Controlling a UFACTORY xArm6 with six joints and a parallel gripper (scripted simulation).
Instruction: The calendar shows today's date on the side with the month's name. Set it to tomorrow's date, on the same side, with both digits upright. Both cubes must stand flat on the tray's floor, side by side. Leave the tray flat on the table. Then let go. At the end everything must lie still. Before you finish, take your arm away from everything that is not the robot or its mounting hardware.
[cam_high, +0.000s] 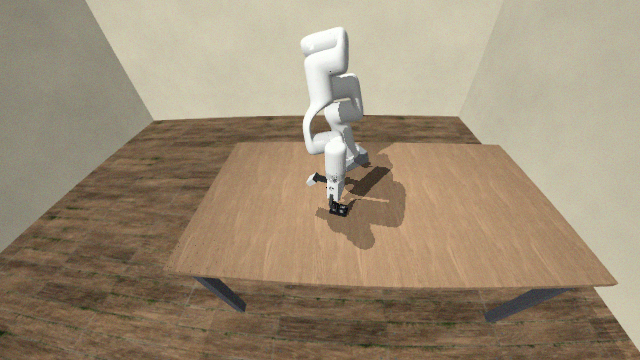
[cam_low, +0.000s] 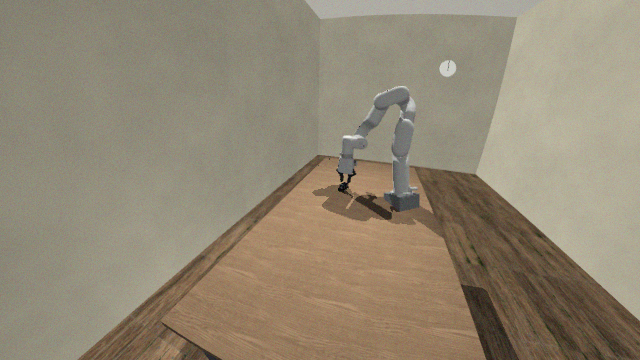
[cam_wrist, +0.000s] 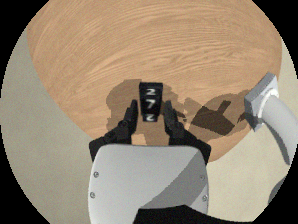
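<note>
My hand is 4 cm above the calendar cube, 3 cm to the right of it and 1 cm short of it.
</note>
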